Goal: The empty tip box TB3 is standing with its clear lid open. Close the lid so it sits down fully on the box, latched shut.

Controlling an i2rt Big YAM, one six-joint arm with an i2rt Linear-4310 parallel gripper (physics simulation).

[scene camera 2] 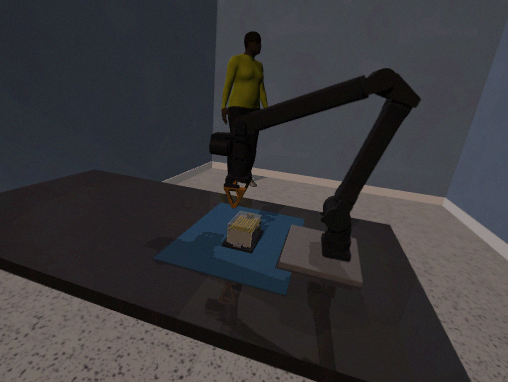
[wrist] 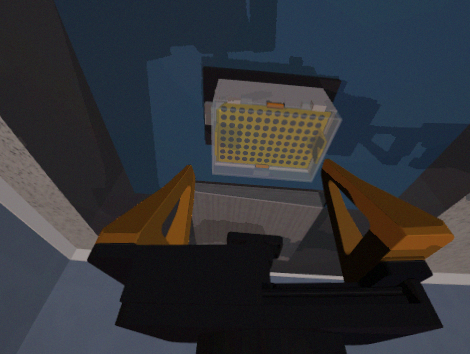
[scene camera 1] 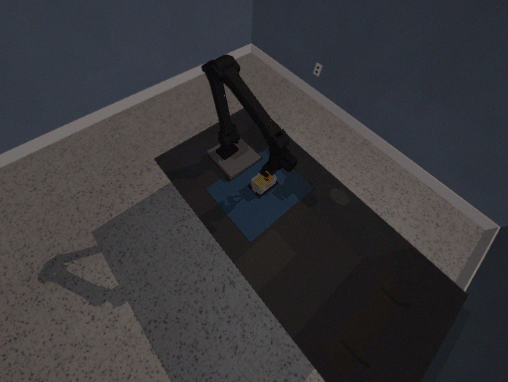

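Pixels of known places: gripper, between the fingertips: (scene camera 2: 236,203) (wrist: 256,168) (scene camera 1: 271,174); arm's base, origin of its link: (scene camera 2: 334,248) (wrist: 254,242) (scene camera 1: 227,151).
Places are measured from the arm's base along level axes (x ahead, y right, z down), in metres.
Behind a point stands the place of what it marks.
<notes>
The tip box TB3 (scene camera 1: 260,187) {x 0.335, y 0.056, z -0.052 m} (scene camera 2: 240,237) {x 0.311, y -0.061, z -0.012 m} (wrist: 272,92) {x 0.353, y 0.002, z -0.008 m} stands upright, with a pale body and a yellow perforated top. Its clear lid (scene camera 2: 245,214) {x 0.320, y 0.036, z -0.052 m} (wrist: 287,175) {x 0.274, y 0.024, z -0.052 m} lies over the yellow top, and its edges show around the rim in the wrist view. The lid looks lowered onto the box; whether it sits fully down or is latched, I cannot tell. My gripper (scene camera 1: 269,176) {x 0.342, y -0.017, z -0.113 m} (scene camera 2: 235,205) {x 0.342, y -0.017, z -0.113 m} (wrist: 256,168) {x 0.342, y -0.017, z -0.113 m} is open and empty. It hangs above the box, toward the far side in the scene camera 2 view, apart from the box there.
The box stands on a dark base plate (scene camera 2: 251,248) {x 0.269, y -0.067, z 0.017 m} (wrist: 272,74) {x 0.362, y 0.003, z 0.018 m} on a blue mat (scene camera 1: 255,220) {x 0.433, y 0.189, z 0.025 m} (scene camera 2: 190,252) {x 0.449, y -0.143, z 0.025 m} (wrist: 350,30) {x 0.403, y 0.077, z 0.025 m}. The arm's pale base slab (scene camera 1: 245,167) {x 0.160, y -0.002, z 0.010 m} (scene camera 2: 305,255) {x 0.096, y -0.070, z 0.004 m} is beside the mat. A person in a yellow top (scene camera 2: 245,85) stands beyond the dark table (scene camera 2: 75,235) {x 0.842, y -0.173, z 0.028 m}.
</notes>
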